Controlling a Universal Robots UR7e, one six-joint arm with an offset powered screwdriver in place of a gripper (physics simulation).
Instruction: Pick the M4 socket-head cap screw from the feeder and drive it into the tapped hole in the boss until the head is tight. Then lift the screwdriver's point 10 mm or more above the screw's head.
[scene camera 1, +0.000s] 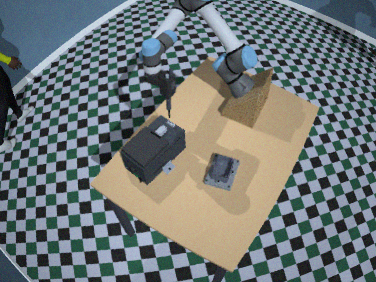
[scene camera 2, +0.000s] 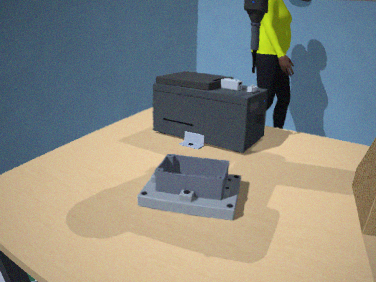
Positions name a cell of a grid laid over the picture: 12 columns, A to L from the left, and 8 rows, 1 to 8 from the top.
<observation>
In view: a screw feeder (scene camera 1: F4).
</observation>
